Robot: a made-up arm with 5 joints.
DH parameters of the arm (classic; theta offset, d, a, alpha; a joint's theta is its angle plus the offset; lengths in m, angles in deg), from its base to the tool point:
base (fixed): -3.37 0 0.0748 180
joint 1: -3.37 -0.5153 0.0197 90
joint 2: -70.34 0 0.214 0
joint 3: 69.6 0 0.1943 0
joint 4: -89.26 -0.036 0.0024 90
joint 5: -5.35 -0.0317 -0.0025 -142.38
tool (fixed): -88.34 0.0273 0 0
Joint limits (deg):
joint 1: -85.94..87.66
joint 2: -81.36..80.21
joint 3: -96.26..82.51
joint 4: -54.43..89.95
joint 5: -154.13..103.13
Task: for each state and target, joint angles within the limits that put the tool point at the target. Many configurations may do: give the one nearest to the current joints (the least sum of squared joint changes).
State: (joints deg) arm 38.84 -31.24 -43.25 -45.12 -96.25
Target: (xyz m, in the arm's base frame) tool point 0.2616 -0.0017 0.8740
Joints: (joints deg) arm -11.75 -19.18 -7.34 -54.43 -91.27
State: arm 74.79 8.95 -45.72 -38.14 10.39
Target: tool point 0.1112 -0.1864 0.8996
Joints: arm 72.66 -17.73 -18.62 -51.11 6.19
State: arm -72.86 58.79 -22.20 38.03 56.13
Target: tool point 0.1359 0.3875 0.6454
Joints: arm -85.08 24.08 -28.60 42.53 56.00
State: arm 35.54 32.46 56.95 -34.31 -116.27
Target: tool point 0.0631 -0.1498 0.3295
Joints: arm 77.06 61.64 61.76 -28.57 -120.87
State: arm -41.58 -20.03 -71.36 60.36 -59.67
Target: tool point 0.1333 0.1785 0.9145
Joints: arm -79.87 -9.50 -55.96 70.59 -54.78
